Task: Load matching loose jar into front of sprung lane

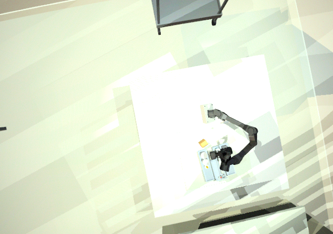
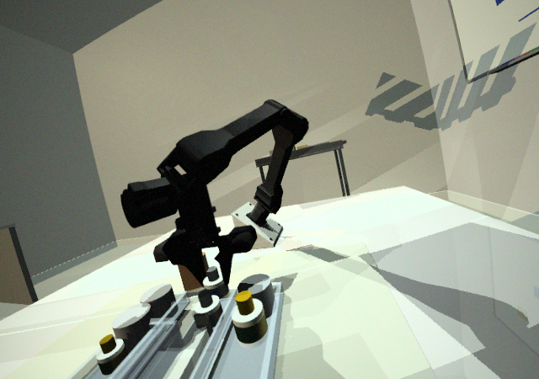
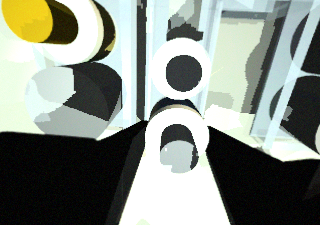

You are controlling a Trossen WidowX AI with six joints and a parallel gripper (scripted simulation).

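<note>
My gripper tip is now 120 mm to the left of the orange box, 70 mm past it and 10 mm above it. From my gripper tip the other things lie so: red mark 230 mm ahead, 20 mm above, 10 mm to the left.
</note>
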